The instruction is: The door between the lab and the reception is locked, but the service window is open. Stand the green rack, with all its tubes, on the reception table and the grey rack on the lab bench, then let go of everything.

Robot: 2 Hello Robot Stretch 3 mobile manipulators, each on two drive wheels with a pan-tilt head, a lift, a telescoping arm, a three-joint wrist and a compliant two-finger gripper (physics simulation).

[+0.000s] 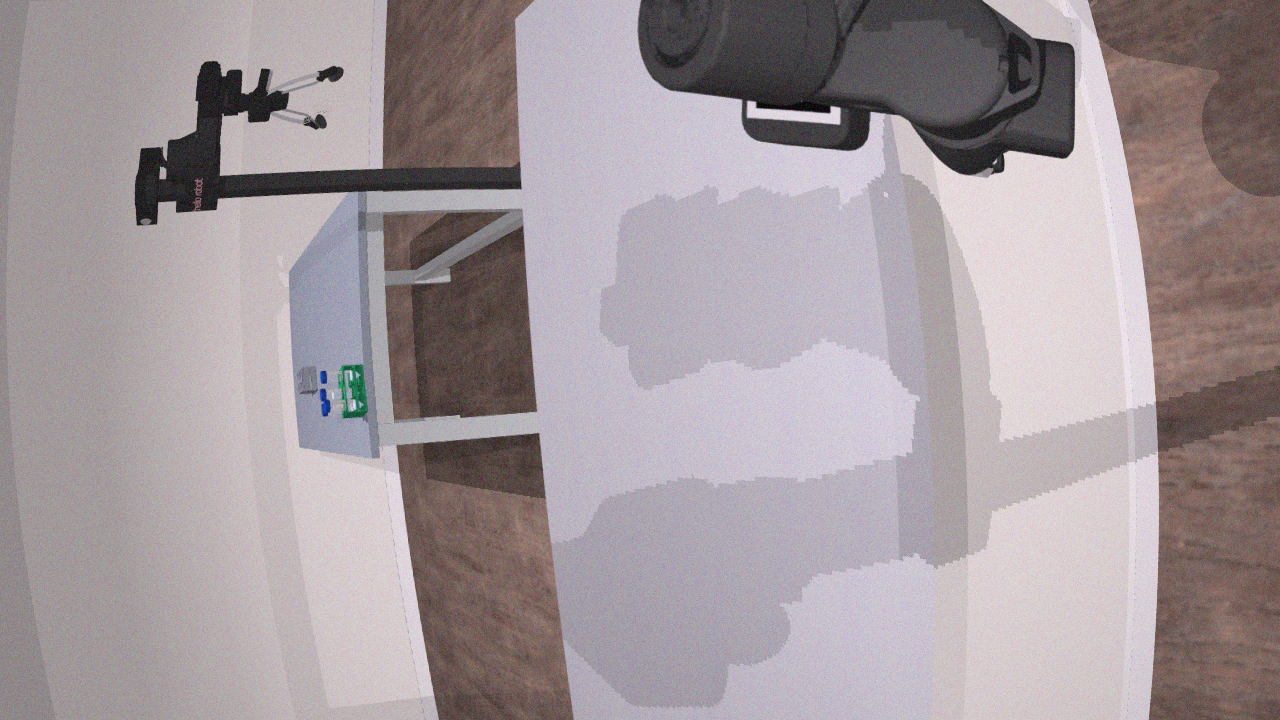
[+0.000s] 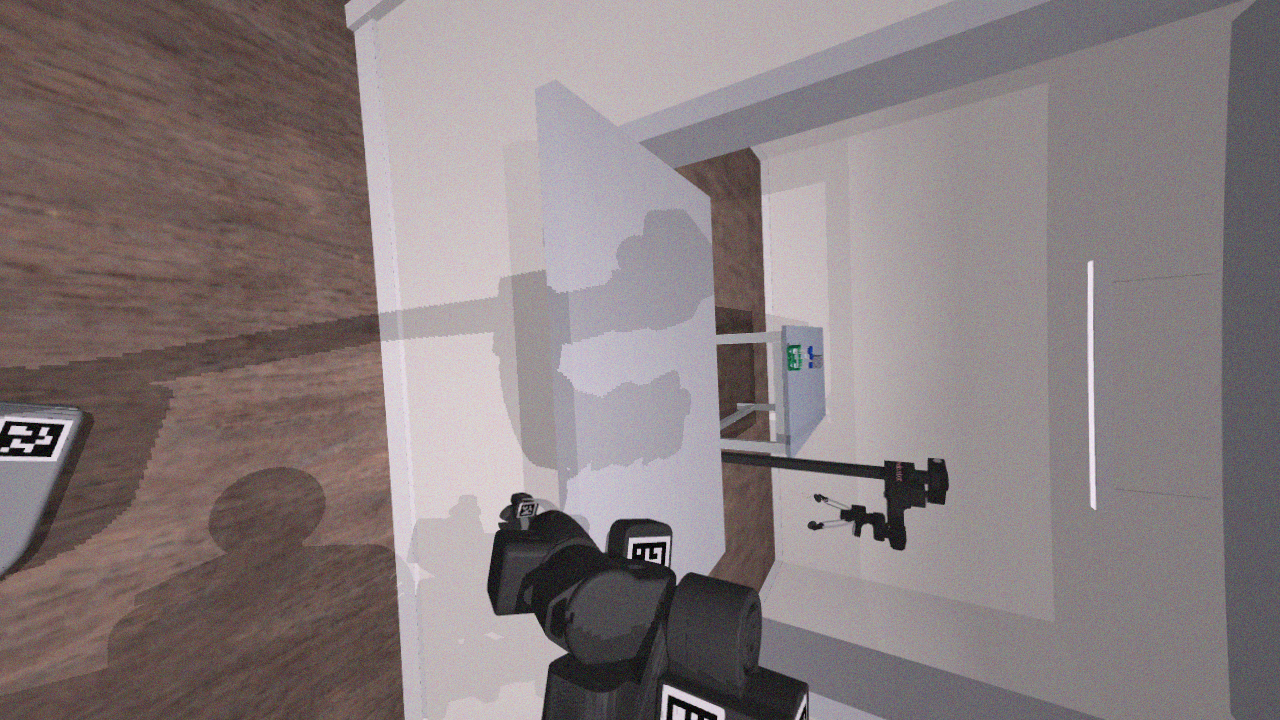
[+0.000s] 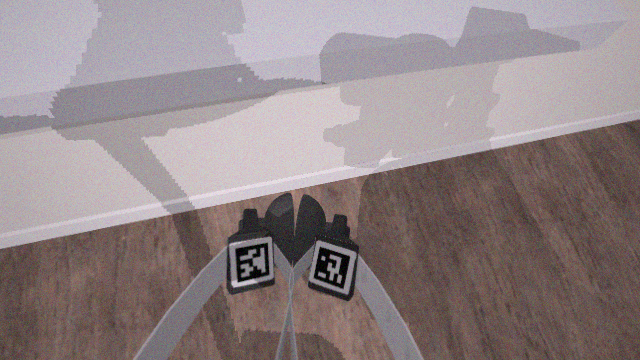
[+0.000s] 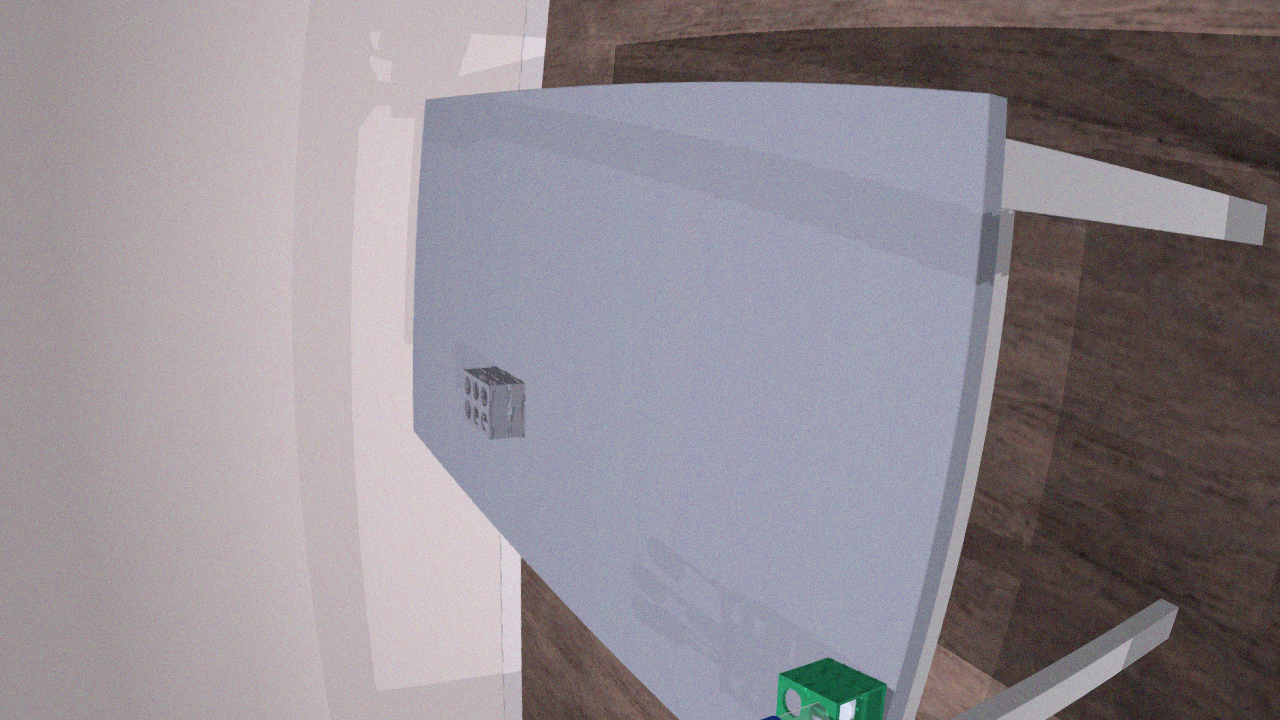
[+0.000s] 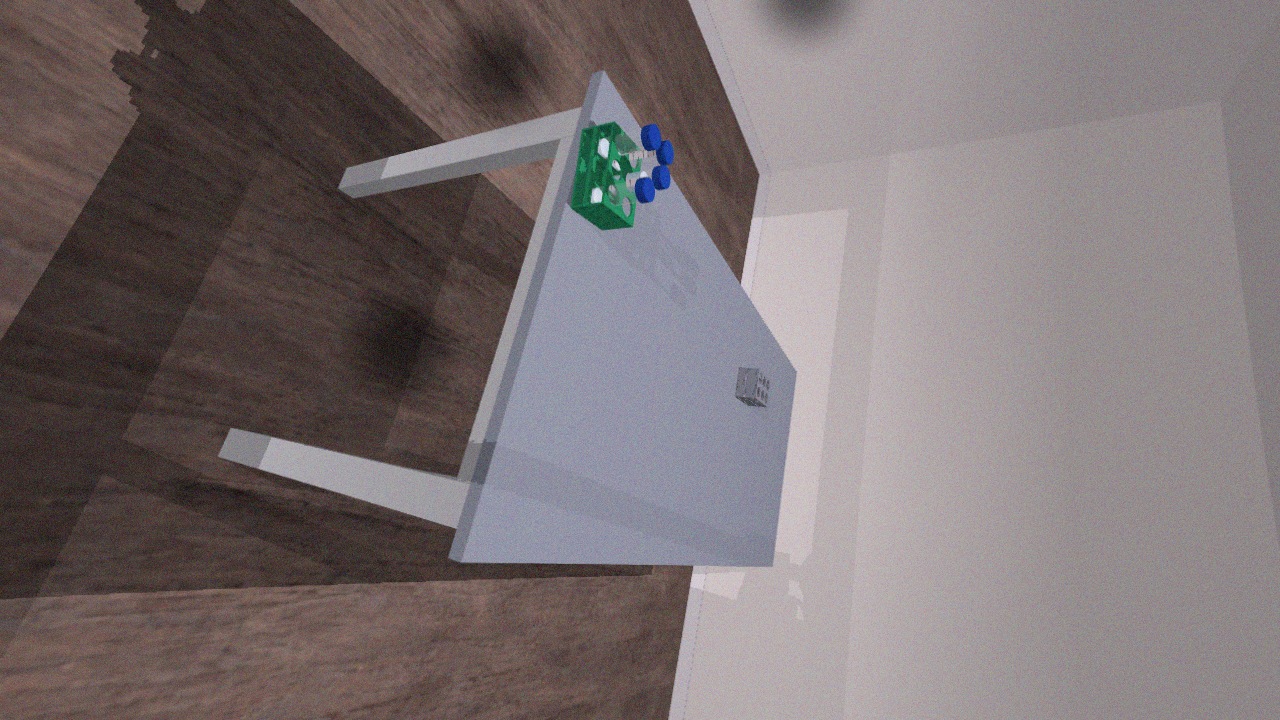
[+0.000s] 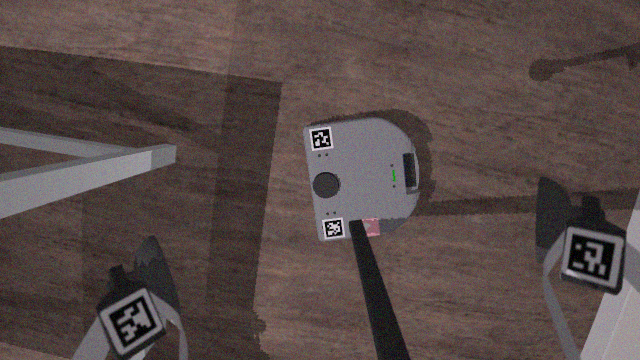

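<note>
The green rack (image 1: 353, 391) (image 2: 793, 357) (image 4: 832, 685) (image 5: 601, 214) stands upright near one corner of the blue-grey table (image 1: 331, 304) (image 2: 805, 402) (image 4: 716, 313) (image 5: 626, 385), with blue-capped tubes (image 1: 324, 395) (image 5: 650, 137) in it. The grey rack (image 1: 307, 379) (image 4: 508, 407) (image 5: 748, 386) stands on the same table, near another edge, apart from the green one. The r1 gripper (image 3: 294, 220) is shut and empty, on the near side of the window opening. The r2 gripper (image 1: 323, 96) (image 2: 816, 511) (image 6: 352, 242) is open and empty, in the far room, away from both racks.
A pale ledge (image 1: 716, 429) (image 2: 626, 358) runs along the window opening, between r1 and the far room. The r1 arm (image 1: 850, 53) (image 2: 617, 608) is near it. The r2 mast (image 1: 358, 181) (image 2: 805, 462) rises beside the table; its base (image 6: 370, 175) stands near a table leg (image 6: 160, 156).
</note>
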